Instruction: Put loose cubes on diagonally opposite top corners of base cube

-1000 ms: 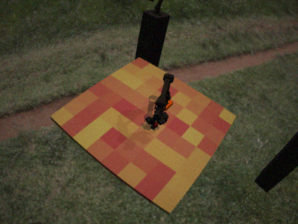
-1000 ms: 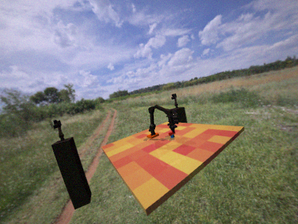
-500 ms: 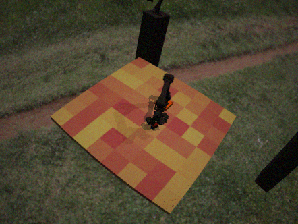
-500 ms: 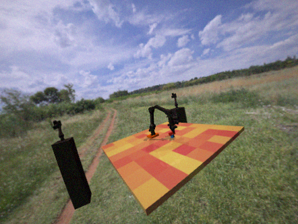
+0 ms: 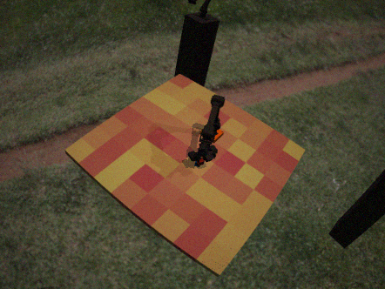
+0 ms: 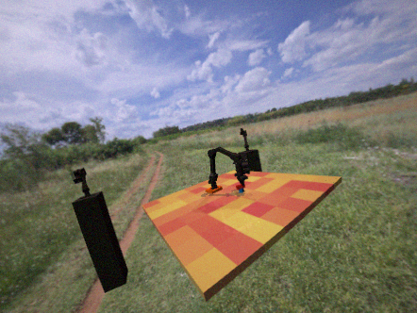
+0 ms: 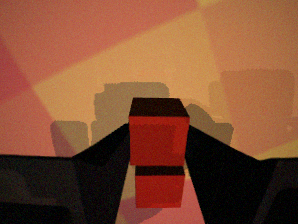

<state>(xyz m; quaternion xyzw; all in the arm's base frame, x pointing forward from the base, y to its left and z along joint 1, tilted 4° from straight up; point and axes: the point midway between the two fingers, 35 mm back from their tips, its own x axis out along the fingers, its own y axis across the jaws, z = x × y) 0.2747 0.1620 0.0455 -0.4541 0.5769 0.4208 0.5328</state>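
The blue cube lies 2 cm to the right of my gripper tip and 4 cm below it.
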